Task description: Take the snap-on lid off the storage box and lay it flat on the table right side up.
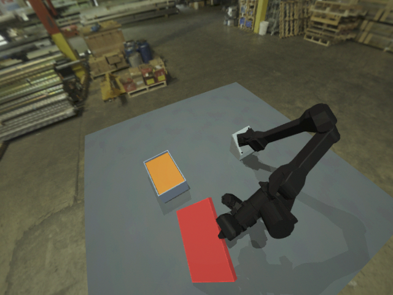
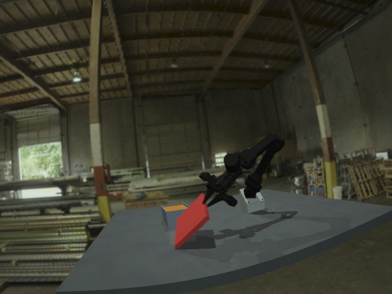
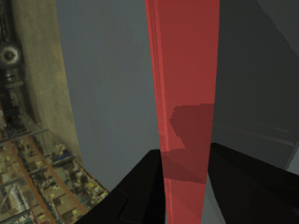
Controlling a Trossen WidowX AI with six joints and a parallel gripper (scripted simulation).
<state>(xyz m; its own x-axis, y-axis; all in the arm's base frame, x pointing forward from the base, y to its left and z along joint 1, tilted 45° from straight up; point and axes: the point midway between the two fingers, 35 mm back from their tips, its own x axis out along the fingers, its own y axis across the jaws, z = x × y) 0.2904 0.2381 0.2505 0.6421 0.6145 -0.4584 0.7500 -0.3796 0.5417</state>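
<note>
Now: gripper tip 6 cm short of the red lid, 2 cm to the left of it and 5 cm above it. Also, from my gripper tip: storage box (12 cm ahead, 35 cm to the right, 10 cm below).
</note>
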